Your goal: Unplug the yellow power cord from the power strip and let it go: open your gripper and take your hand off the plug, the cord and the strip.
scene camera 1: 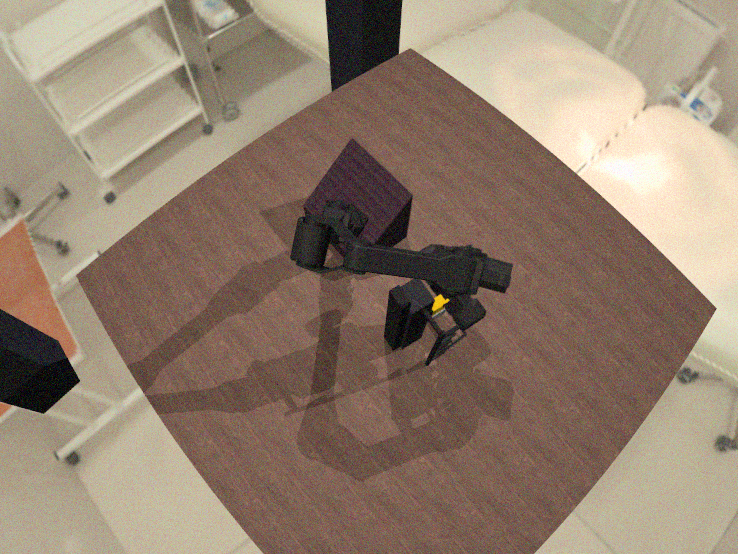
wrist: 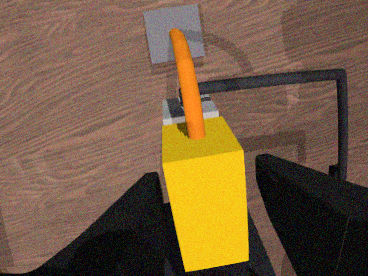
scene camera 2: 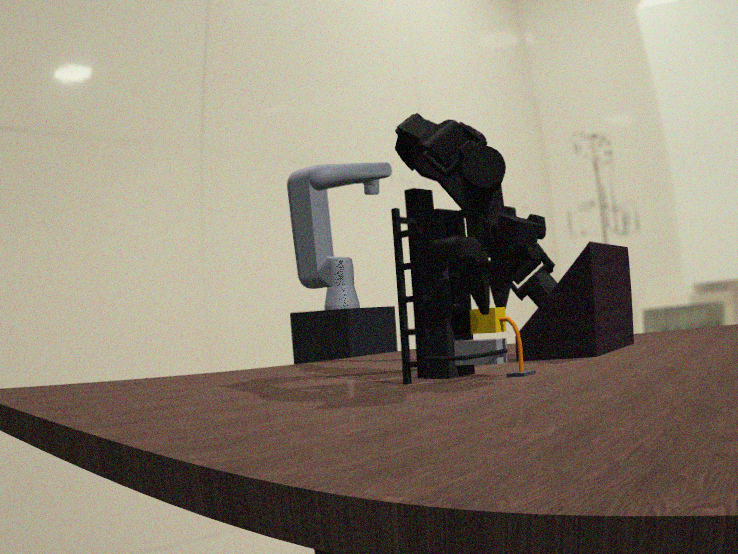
Note:
The pictures show: my gripper and a yellow plug.
My gripper also shows in scene camera 1 and in the wrist view.

